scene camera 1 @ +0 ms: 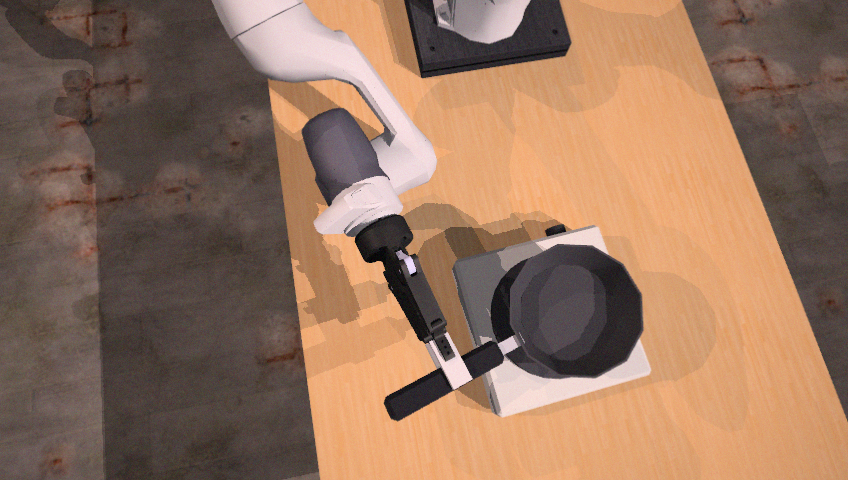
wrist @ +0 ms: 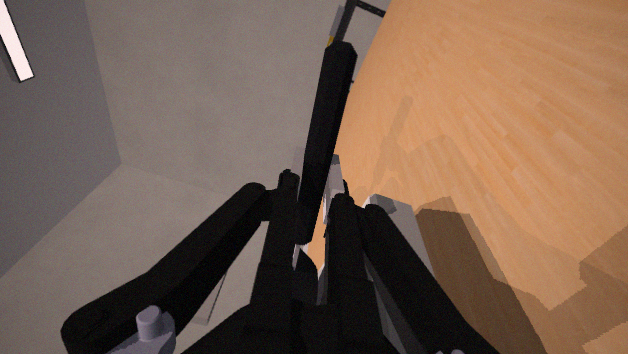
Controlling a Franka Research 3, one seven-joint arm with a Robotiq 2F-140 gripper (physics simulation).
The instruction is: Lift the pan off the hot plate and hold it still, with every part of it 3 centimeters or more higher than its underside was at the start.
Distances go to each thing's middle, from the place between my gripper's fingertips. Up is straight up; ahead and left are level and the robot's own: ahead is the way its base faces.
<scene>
Right now my hand is 90 mm to the right of the dark pan [scene camera 1: 575,310], 50 mm past it and 10 mm above it. The rest, counted from my hand: white hot plate [scene camera 1: 483,281] (180 mm to the left, 120 mm below, 50 mm behind).
</scene>
